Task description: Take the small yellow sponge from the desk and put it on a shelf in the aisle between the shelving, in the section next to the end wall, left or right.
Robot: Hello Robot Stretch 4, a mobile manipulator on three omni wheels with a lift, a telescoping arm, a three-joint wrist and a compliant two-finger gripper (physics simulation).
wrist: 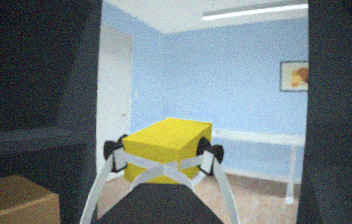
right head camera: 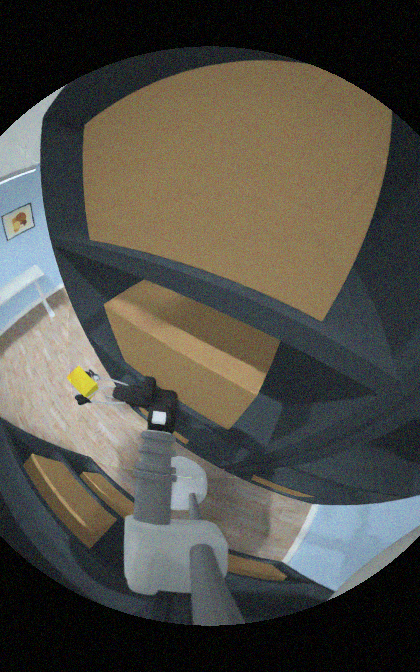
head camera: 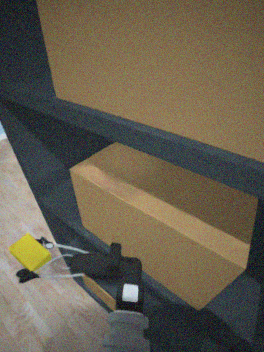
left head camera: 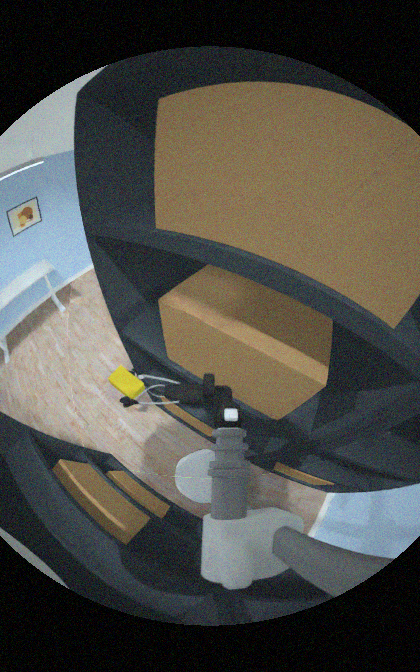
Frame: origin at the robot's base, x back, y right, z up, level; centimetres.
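Where they show: gripper, fingertip midpoint: (head camera: 26, 257).
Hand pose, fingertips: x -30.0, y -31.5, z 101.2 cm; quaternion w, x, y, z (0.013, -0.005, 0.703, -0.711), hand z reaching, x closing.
Each offset is from my fingertips to the top centre of the thing. "*": to the spot under its first point.
The small yellow sponge {dx -1.0, dy +0.9, dz +3.4 cm} (head camera: 30, 252) (left head camera: 126, 382) (right head camera: 82, 381) (wrist: 162, 142) is a bright yellow block. My gripper (head camera: 34, 260) (left head camera: 131, 387) (right head camera: 87, 386) (wrist: 164, 148) is shut on it, with one fingertip pad on each side. In the head camera view the sponge is held in the air over the aisle floor, at the lower left, apart from the shelving. The dark shelving (head camera: 150, 142) (left head camera: 280, 272) (right head camera: 210, 290) rises beside the arm. In the wrist view a dark shelving upright (wrist: 329, 100) stands at the right. The desk does not show clearly.
A large cardboard box {* dx -3.5, dy +32.3, dz +48.6 cm} (head camera: 160, 65) (left head camera: 280, 175) (right head camera: 225, 165) fills the upper shelf. Another box {dx -16.9, dy +38.0, dz +22.2 cm} (head camera: 150, 235) (left head camera: 240, 350) (right head camera: 185, 355) stands below it, close to the wrist. Boxes (left head camera: 95, 500) (right head camera: 67, 500) sit in the opposite shelving. A blue end wall (left head camera: 365, 520) (right head camera: 320, 550) shows at the lower right.
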